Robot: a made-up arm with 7 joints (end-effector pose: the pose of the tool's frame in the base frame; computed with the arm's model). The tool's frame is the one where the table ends.
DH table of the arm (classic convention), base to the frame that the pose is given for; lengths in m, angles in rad. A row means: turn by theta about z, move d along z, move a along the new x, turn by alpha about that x. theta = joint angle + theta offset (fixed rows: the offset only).
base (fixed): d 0.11; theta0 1.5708; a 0; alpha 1.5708
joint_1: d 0.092; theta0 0; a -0.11; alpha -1.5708
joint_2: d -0.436; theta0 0; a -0.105; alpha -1.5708
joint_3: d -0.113; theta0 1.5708; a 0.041; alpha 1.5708
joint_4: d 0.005; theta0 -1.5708; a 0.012; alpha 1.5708
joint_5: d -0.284; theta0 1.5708; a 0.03; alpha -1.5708
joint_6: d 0.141; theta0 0; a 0.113; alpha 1.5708
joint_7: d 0; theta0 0.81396; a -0.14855; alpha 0
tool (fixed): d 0.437; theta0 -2.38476; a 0; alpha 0
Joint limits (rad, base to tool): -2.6..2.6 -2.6..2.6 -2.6..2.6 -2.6..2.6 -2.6..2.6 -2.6..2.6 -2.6..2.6
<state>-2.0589 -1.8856 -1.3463 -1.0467 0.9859 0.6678 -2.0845</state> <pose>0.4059 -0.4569 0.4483 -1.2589 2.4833 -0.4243</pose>
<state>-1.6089 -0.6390 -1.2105 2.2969 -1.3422 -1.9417 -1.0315</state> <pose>-0.2521 -0.1311 0.7127 0.3797 -0.3004 -2.7836</pose>
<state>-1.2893 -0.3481 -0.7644 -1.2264 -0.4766 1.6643 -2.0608</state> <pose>0.6793 -0.1608 -0.0697 -0.1505 1.8684 1.6993</pose>
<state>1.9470 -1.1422 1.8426 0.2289 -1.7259 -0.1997 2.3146</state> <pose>0.2137 0.7042 -0.1221 0.3935 1.0776 0.9106</pose>
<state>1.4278 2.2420 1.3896 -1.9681 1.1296 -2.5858 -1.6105</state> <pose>-0.4325 0.1270 0.4320 -0.1720 -1.5339 0.7589</pose>
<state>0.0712 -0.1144 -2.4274 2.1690 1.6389 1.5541 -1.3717</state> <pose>0.2073 -0.2832 -0.8648 2.4962 -0.1031 0.7901</pose>
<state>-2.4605 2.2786 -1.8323 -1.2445 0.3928 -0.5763 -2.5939</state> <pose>0.0620 -0.1379 0.7245 1.1976 -0.1295 2.7999</pose>
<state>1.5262 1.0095 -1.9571 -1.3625 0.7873 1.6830 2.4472</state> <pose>0.1266 0.0651 0.6936 0.5015 -1.4170 1.4249</pose>
